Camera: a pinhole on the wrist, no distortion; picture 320 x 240 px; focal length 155.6 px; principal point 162.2 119.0 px. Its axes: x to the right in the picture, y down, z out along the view. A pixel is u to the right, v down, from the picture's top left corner.
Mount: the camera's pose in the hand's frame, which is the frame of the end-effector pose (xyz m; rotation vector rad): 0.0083 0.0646 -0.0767 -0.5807 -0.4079 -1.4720
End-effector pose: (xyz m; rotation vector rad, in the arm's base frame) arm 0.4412 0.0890 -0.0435 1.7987 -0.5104 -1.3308
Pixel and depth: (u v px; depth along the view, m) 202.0 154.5 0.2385
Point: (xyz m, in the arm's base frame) 0.3632 -0.1198 0.0156
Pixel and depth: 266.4 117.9 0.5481
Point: -0.0495 -0.2398 -0.0749
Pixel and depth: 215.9 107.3 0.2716
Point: 0.2873 -0.0862 0.0451
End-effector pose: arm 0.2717 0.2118 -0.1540 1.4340 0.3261 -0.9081
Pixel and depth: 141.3 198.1 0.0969
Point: 0.4103 0.1862 -0.1075
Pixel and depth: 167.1 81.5 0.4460
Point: 0.3623 -0.0866 0.1580
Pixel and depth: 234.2 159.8 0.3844
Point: 0.3736 -0.1608 -0.1035
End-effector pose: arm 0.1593 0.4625 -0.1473 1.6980 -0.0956 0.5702
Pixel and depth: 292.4 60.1 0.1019
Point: 0.1443 0.3904 -0.1084
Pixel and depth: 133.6 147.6 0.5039
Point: 0.2006 0.1555 0.2816
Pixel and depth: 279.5 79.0 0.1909
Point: 0.1776 0.2887 -0.1130
